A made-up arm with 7 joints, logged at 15 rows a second.
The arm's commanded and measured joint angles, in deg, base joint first. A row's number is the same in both.
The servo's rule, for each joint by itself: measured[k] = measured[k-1] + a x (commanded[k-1-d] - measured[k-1]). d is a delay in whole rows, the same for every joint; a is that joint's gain. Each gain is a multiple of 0.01, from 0.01 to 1. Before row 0 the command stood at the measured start. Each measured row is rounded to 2 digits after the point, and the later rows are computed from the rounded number. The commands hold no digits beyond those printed.
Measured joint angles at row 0:
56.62 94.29 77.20 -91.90 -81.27 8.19 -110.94
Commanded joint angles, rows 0 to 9:
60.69 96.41 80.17 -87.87 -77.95 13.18 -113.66
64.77 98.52 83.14 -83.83 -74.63 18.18 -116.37
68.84 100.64 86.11 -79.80 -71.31 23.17 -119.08
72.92 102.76 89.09 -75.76 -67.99 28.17 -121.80
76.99 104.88 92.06 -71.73 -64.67 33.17 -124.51
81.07 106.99 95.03 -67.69 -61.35 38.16 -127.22
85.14 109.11 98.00 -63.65 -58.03 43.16 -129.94
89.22 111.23 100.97 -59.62 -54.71 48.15 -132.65
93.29 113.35 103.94 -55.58 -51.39 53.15 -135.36
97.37 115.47 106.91 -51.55 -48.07 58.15 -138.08
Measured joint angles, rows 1 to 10:
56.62 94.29 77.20 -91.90 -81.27 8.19 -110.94
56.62 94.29 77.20 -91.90 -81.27 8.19 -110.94
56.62 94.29 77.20 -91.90 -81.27 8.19 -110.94
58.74 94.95 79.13 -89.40 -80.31 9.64 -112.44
61.88 96.06 81.74 -85.95 -78.66 12.12 -114.60
65.50 97.48 84.58 -82.14 -76.53 15.32 -117.06
69.36 99.12 87.51 -78.18 -74.05 19.05 -119.67
73.33 100.91 90.47 -74.18 -71.33 23.14 -122.33
77.35 102.79 93.43 -70.16 -68.44 27.50 -125.02
81.40 104.75 96.40 -66.12 -65.42 32.04 -127.73
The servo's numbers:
d 3
a 0.52 0.31 0.65 0.62 0.29 0.29 0.55

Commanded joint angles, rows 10 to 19:
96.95 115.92 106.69 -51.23 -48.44 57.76 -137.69
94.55 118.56 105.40 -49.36 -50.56 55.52 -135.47
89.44 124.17 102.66 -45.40 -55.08 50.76 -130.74
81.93 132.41 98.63 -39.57 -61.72 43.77 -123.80
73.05 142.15 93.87 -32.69 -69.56 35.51 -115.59
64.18 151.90 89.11 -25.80 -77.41 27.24 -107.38
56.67 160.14 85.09 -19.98 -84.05 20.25 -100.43
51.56 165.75 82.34 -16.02 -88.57 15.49 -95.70
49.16 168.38 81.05 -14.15 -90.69 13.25 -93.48
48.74 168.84 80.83 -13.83 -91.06 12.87 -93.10
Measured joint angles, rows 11 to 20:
85.47 106.76 99.37 -62.09 -62.31 36.71 -130.44
89.54 108.80 102.34 -58.05 -59.14 41.48 -133.15
93.61 110.87 105.31 -54.02 -55.93 46.31 -135.86
95.35 112.44 106.21 -52.29 -53.76 49.63 -136.87
94.93 114.34 105.68 -50.47 -52.83 51.34 -136.10
92.08 117.39 103.72 -47.33 -53.48 51.17 -133.15
86.80 122.05 100.41 -42.52 -55.87 49.02 -128.01
79.65 128.28 96.16 -36.43 -59.84 45.10 -121.18
71.61 135.60 91.58 -29.84 -64.94 39.92 -113.59
63.84 143.21 87.36 -23.73 -70.48 34.22 -106.35

